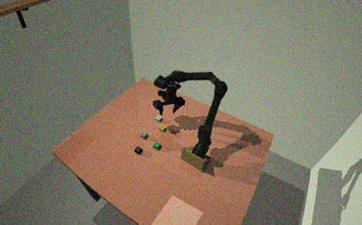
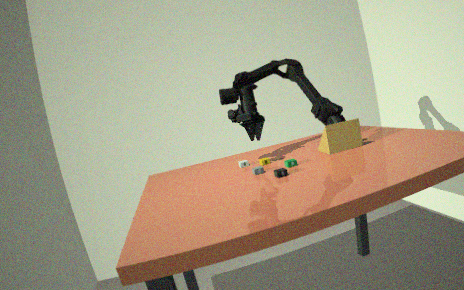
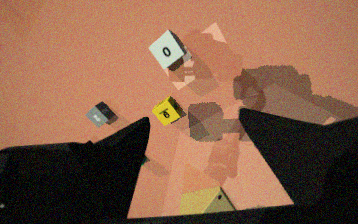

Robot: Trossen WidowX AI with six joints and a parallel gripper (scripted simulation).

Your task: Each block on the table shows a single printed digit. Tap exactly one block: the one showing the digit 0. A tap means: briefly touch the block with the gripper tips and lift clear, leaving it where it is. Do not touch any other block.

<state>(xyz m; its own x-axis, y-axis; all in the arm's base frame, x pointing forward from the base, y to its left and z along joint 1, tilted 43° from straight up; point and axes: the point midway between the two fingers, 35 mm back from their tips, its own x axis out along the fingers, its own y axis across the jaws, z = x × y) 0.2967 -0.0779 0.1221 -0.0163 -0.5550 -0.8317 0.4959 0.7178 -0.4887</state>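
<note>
The white block lies 7 cm below my gripper tip and 6 cm ahead of it. From my gripper tip the other things lie so: green block 18 cm to the left, 7 cm below, 6 cm behind; yellow block 7 cm below, 6 cm to the left; grey block 17 cm to the left, 7 cm below, 5 cm ahead.
</note>
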